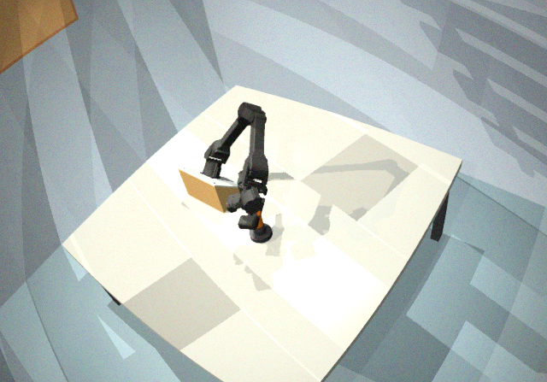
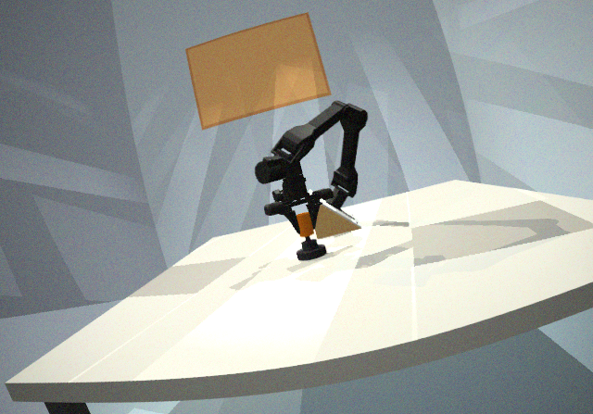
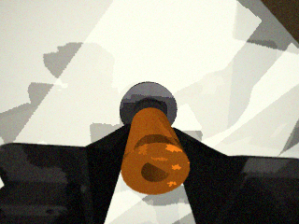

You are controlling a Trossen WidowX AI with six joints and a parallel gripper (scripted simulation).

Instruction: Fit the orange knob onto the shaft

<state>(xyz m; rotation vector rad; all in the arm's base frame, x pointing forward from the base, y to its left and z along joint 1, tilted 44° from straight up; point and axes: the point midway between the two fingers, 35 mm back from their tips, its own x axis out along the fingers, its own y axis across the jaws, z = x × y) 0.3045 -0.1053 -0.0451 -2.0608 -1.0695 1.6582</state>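
The orange knob is 2 cm above my gripper tip. The rest, counted from my gripper tip: round dark pedestal 4 cm below.
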